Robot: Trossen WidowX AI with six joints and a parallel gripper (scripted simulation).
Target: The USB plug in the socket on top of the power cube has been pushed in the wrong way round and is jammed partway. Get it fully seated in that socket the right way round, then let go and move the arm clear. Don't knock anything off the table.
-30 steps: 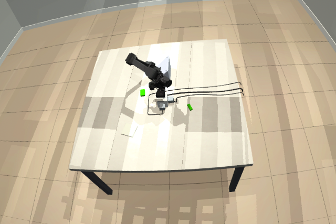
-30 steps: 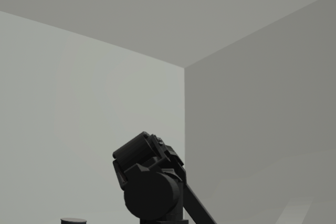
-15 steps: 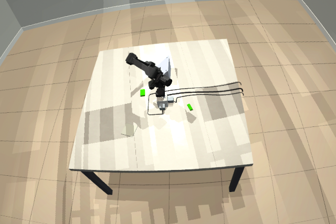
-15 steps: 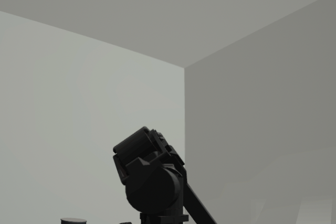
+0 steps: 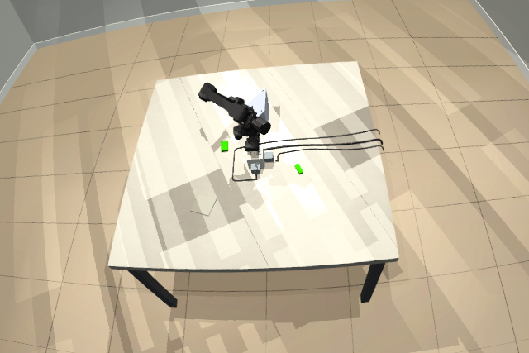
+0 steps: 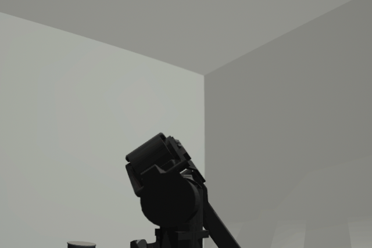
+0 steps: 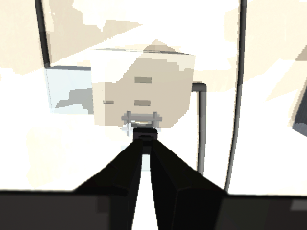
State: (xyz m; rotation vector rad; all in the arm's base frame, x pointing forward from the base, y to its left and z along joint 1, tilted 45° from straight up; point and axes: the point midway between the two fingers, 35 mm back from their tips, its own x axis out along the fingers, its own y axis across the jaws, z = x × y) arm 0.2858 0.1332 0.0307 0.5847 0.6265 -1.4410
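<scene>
Right now my gripper tip is 6 cm above the grey socket frame and 1 cm to the right of it. From my gripper tip the other things lie so: white card 25 cm ahead, 24 cm to the right, 12 cm below; then dark USB plug 1 cm below.
</scene>
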